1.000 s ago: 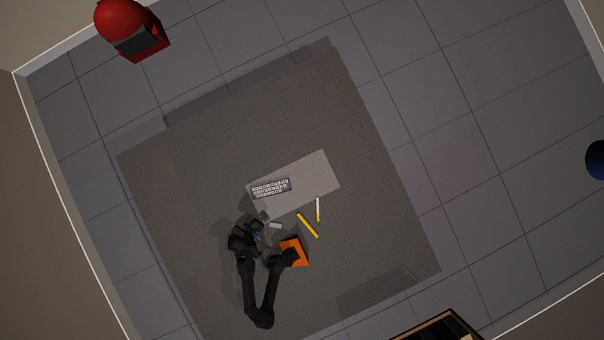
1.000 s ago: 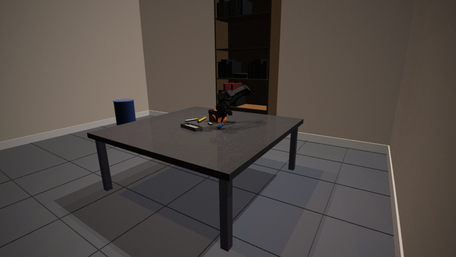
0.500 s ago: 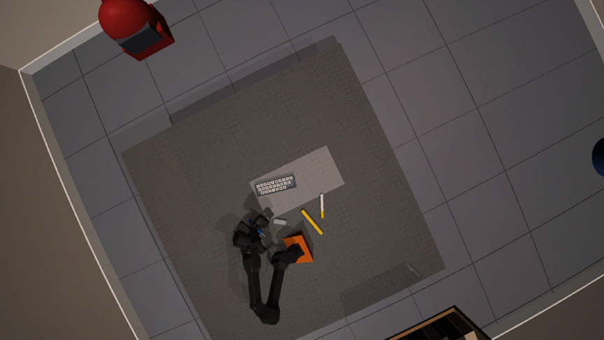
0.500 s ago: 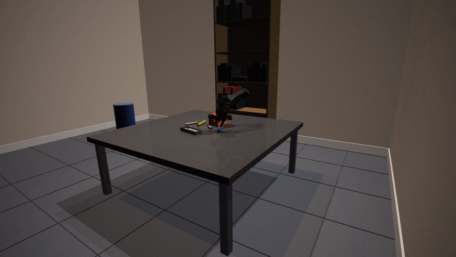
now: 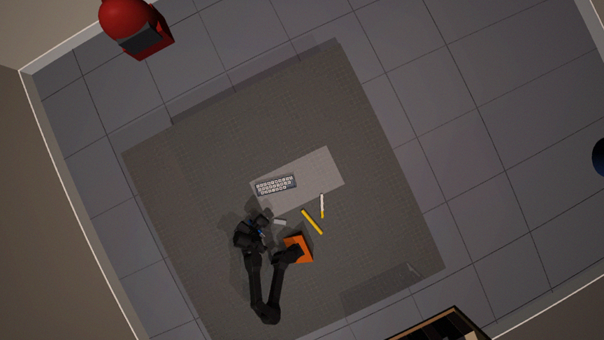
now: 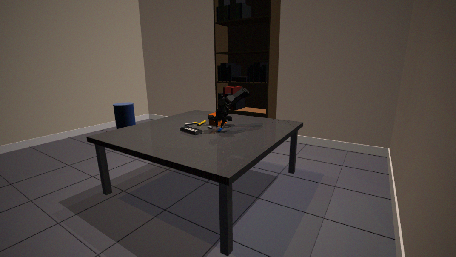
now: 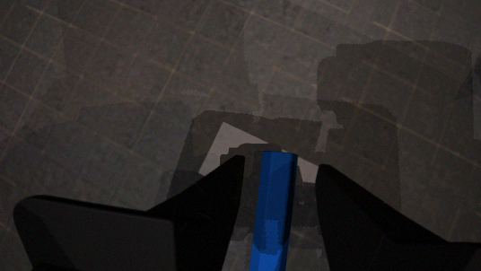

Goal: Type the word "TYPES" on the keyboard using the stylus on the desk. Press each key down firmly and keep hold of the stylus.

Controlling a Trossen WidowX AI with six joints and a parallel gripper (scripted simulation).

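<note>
Now: the blue stylus 7 cm behind my gripper tip, 2 cm to the right of it and 2 cm below it. The rest, counted from my gripper tip: yellow stick 27 cm to the right, 16 cm behind, 2 cm below; then small grey block 13 cm to the right, 8 cm behind, 3 cm below; then grey tip 10 cm behind, 3 cm to the right, 2 cm below.
</note>
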